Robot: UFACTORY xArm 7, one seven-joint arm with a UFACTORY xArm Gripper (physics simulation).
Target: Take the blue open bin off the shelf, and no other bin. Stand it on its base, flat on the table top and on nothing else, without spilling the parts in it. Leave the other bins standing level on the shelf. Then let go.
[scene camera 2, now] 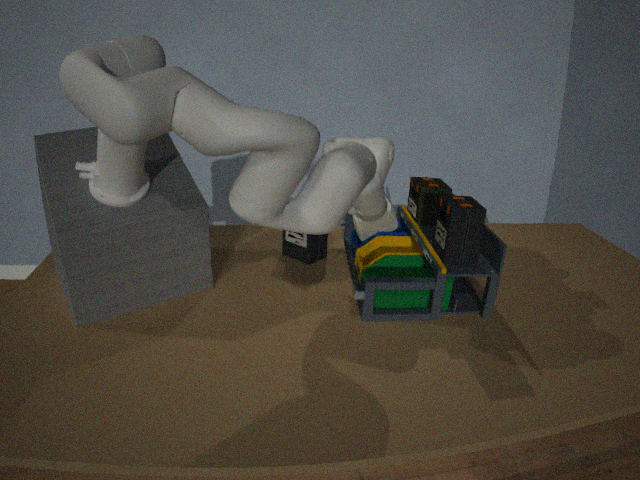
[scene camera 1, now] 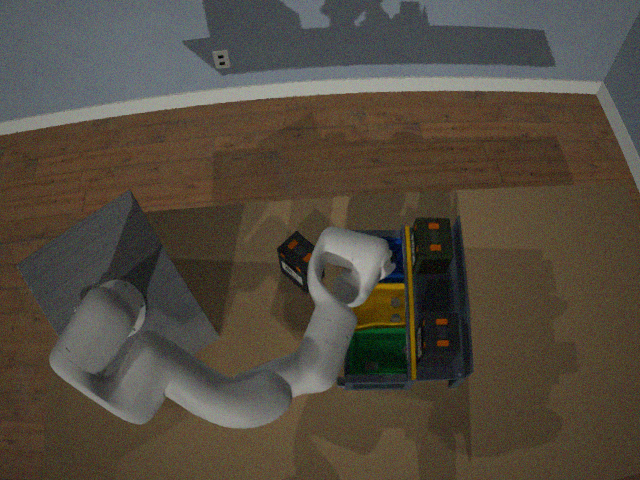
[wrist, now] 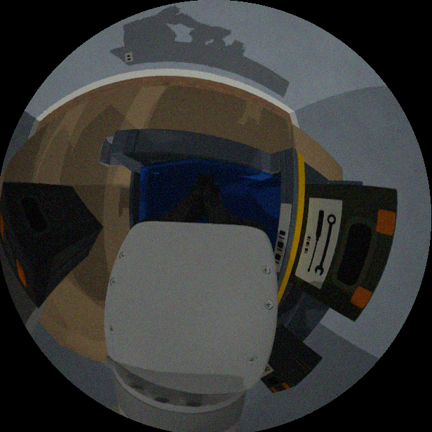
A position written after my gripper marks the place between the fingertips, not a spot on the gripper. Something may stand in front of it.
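Note:
I find my gripper (scene camera 2: 380, 239) in the scene, and the wrist view shows the gripper (wrist: 206, 184) to me as well. A blue open bin (wrist: 251, 194) is there too. I can see a green bin (scene camera 2: 390, 266), which scene camera 1 (scene camera 1: 381, 345) also shows, while the wrist view does not show the green bin, hidden by my gripper. Then there is a yellow bin (scene camera 1: 376, 311), visible in scene camera 2 (scene camera 2: 380, 246) too; the wrist view misses the yellow bin, which is hidden by my gripper.

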